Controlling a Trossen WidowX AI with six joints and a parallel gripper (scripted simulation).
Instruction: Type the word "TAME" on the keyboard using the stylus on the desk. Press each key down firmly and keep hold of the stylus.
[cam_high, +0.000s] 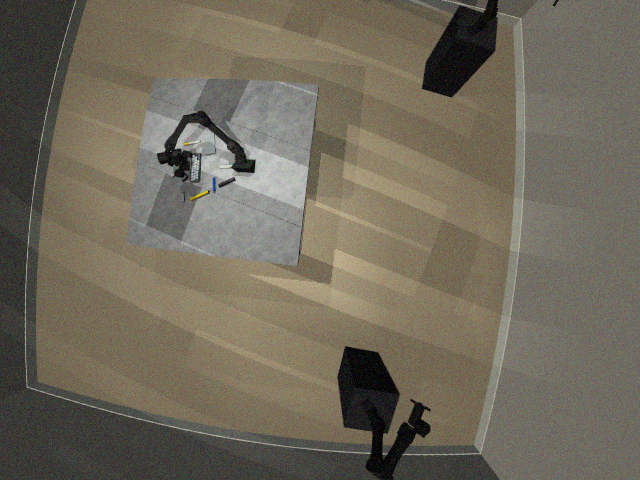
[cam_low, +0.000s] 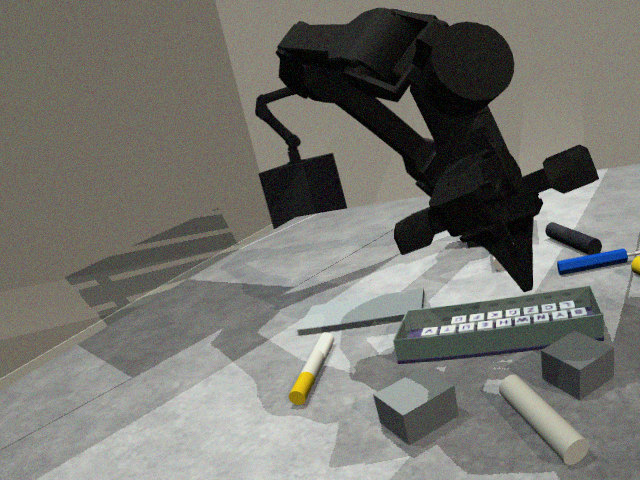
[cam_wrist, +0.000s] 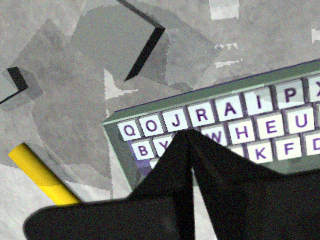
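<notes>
Right now my gripper tip is 4 cm to the left of the green keyboard tray, 4 cm above it and 2 cm past it. The rest, counted from my gripper tip: yellow-tipped marker (21 cm to the right, 7 cm ahead, 5 cm below); blue stylus (19 cm behind, 9 cm to the left, 5 cm below); yellow cylinder (15 cm to the left, 10 cm behind, 5 cm below).
</notes>
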